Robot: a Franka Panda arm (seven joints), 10 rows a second.
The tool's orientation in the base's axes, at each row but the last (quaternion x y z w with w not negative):
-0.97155 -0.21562 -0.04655 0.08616
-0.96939 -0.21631 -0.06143 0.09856
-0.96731 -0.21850 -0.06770 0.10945
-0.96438 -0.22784 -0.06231 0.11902
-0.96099 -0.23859 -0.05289 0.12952
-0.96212 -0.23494 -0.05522 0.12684
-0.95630 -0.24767 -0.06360 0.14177
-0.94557 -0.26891 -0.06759 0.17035
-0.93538 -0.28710 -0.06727 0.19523
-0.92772 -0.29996 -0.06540 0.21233
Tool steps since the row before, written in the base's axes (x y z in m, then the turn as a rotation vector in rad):
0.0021 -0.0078 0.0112 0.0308 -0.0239 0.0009
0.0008 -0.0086 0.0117 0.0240 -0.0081 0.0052
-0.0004 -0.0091 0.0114 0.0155 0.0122 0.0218
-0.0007 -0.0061 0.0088 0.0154 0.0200 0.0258
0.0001 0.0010 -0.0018 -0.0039 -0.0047 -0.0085
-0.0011 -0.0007 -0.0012 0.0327 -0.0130 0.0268
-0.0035 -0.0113 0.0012 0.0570 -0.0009 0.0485
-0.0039 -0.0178 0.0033 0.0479 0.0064 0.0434
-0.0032 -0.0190 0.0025 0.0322 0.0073 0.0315
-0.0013 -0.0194 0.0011 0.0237 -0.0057 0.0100
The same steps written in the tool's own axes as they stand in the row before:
0.0001 0.0062 -0.0123 0.0181 0.0343 -0.0037
-0.0009 0.0060 -0.0132 0.0191 0.0167 -0.0050
-0.0020 0.0058 -0.0133 0.0228 -0.0079 -0.0168
-0.0017 0.0032 -0.0101 0.0267 -0.0156 -0.0187
0.0002 -0.0004 0.0020 -0.0069 0.0041 0.0067
-0.0015 0.0003 0.0009 0.0276 0.0205 -0.0278
-0.0080 0.0075 -0.0047 0.0584 0.0172 -0.0435
-0.0112 0.0112 -0.0096 0.0532 0.0080 -0.0365
-0.0118 0.0118 -0.0100 0.0378 0.0023 -0.0254
-0.0110 0.0130 -0.0094 0.0187 0.0145 -0.0116

